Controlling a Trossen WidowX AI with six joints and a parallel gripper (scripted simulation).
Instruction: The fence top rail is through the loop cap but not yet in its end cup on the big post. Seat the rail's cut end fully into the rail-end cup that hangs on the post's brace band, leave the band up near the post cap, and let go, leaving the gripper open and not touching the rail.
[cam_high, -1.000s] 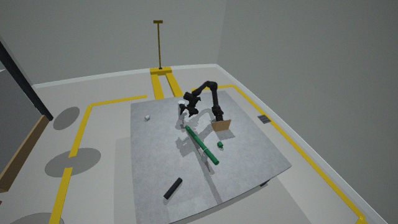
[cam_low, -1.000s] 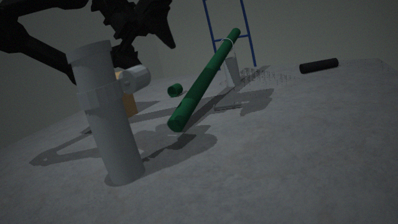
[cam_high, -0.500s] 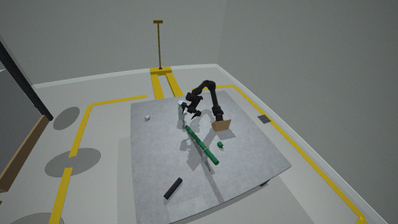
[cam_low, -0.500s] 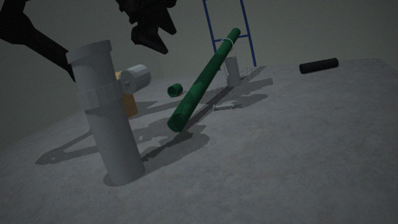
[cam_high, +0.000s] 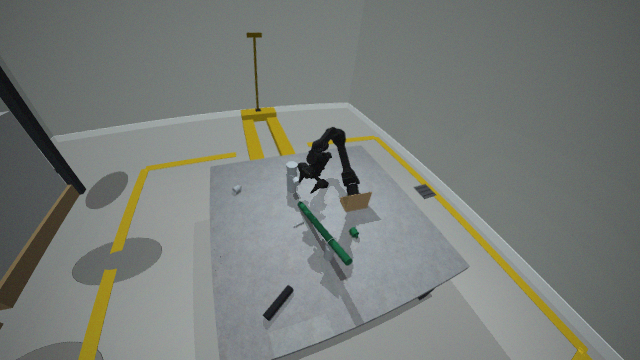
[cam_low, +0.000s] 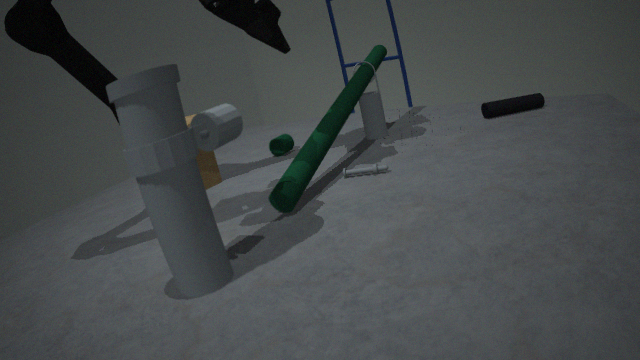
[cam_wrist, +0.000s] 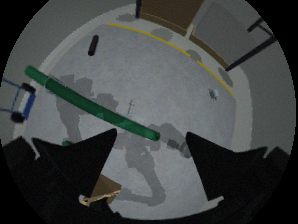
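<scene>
The grey bolt is 5 cm ahead of my gripper tip, 6 cm to the left of it and 20 cm below it. Round my gripper tip: green pipe stub: 20 cm behind, 25 cm to the left, 19 cm below; black cylinder: 30 cm ahead, 44 cm to the left, 19 cm below.
</scene>
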